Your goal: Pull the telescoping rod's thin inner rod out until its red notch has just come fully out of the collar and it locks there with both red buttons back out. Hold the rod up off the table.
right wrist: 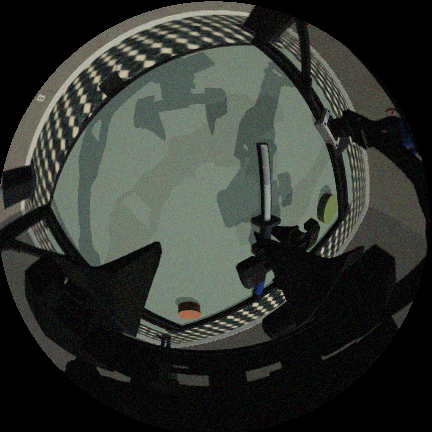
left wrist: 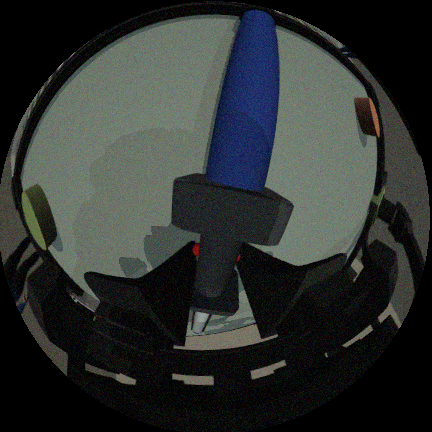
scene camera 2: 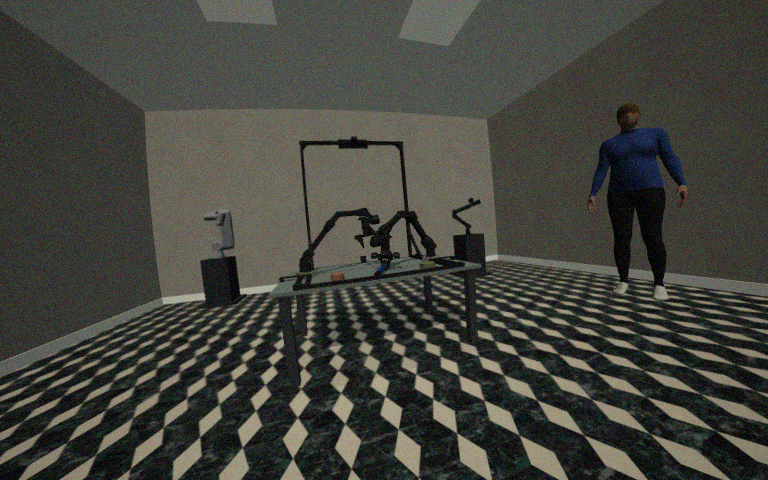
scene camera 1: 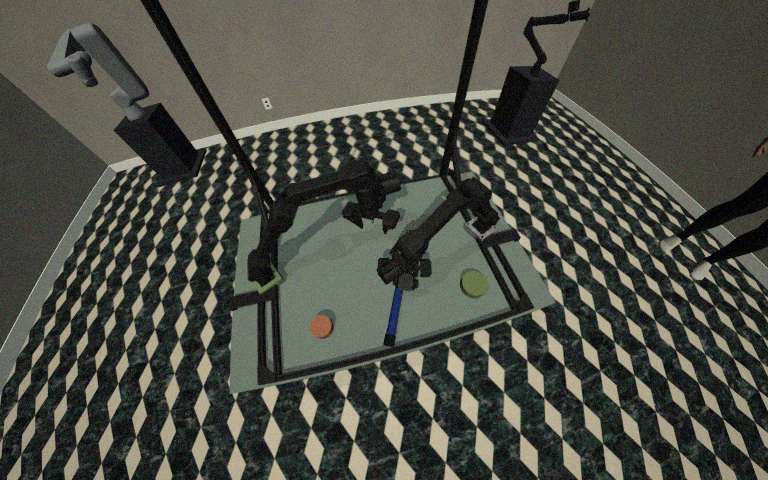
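Observation:
The telescoping rod's blue outer tube (scene camera 1: 394,314) (left wrist: 245,100) (right wrist: 258,288) points toward the table's front edge in scene camera 1. My left gripper (scene camera 1: 405,275) (left wrist: 213,244) is shut on the dark collar. Red buttons (left wrist: 196,249) (left wrist: 238,258) show on both sides of the collar, by the fingertips. The silver inner rod (left wrist: 200,321) (right wrist: 266,185) sticks out beyond the collar's dark flange; I make out no red notch. The rod's shadow lies beside the tube; its height is hard to tell. My right gripper (scene camera 1: 372,220) (right wrist: 212,246) is open and empty, above the table, behind and left of the left gripper in scene camera 1.
An orange disc (scene camera 1: 321,326) (scene camera 2: 337,276) (left wrist: 367,117) (right wrist: 189,311) lies front left on the table in scene camera 1. A green disc (scene camera 1: 474,283) (left wrist: 39,217) (right wrist: 328,208) lies at the right. Black frame rails (scene camera 1: 339,370) border the table, with tall posts at the back.

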